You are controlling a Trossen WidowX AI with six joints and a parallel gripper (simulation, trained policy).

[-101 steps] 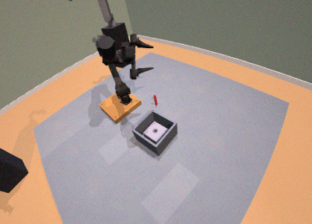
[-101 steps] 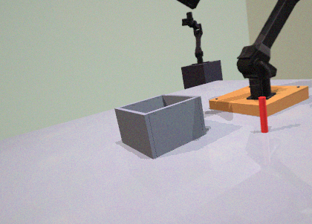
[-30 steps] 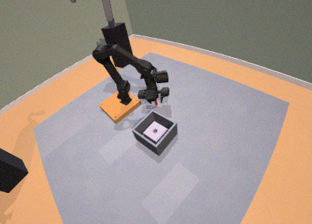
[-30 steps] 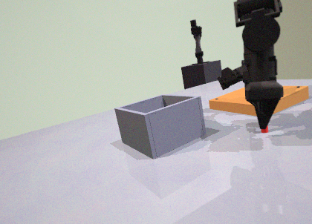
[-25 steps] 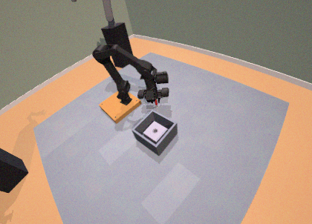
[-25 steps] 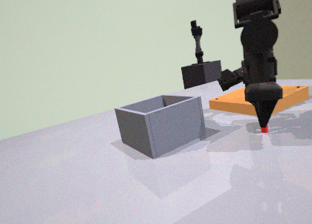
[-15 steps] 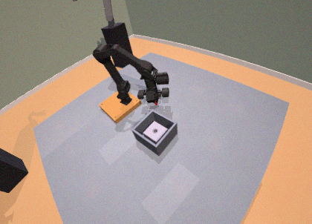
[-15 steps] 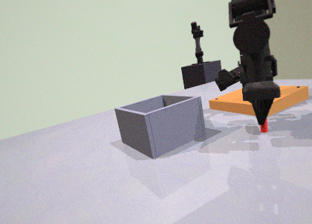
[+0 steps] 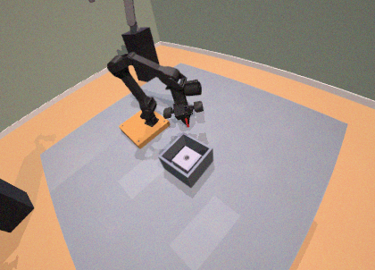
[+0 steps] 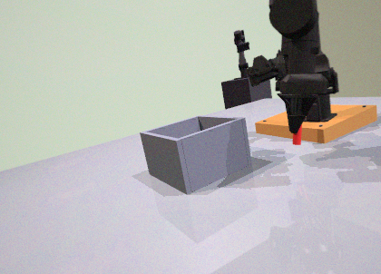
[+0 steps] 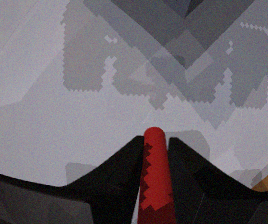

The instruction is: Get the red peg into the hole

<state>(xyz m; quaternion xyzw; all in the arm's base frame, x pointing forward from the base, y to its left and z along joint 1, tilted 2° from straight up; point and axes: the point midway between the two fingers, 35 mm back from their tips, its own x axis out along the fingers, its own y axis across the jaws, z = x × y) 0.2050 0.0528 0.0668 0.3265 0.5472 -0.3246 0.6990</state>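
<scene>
Right now the grey box is 10 cm ahead of my gripper tip, 17 cm to the right of it and 4 cm below it. Round my gripper tip: red peg (1 cm behind, 1 cm to the left, 2 cm above).
</scene>
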